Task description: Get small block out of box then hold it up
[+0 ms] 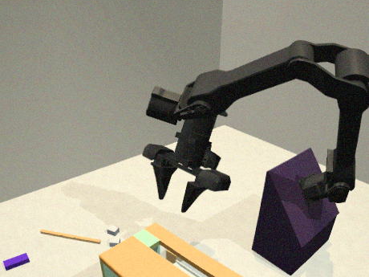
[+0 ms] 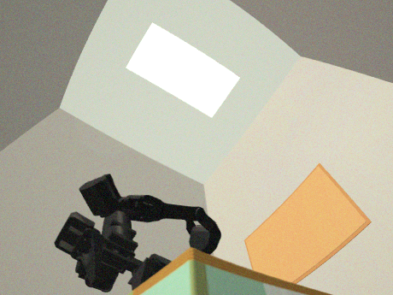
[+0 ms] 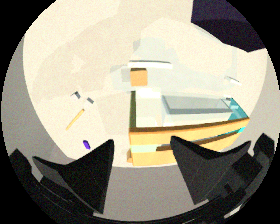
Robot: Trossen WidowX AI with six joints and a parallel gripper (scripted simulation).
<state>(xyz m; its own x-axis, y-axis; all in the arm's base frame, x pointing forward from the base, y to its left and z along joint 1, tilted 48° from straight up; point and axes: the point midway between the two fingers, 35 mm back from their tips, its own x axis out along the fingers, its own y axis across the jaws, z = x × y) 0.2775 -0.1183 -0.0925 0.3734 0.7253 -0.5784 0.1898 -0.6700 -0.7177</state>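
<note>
The block lies 15 cm below my gripper tip and 1 cm behind it. Also, from my gripper tip: box 18 cm to the left, 10 cm below, 3 cm ahead; then orange stick 21 cm to the right, 17 cm ahead, 16 cm below.
</note>
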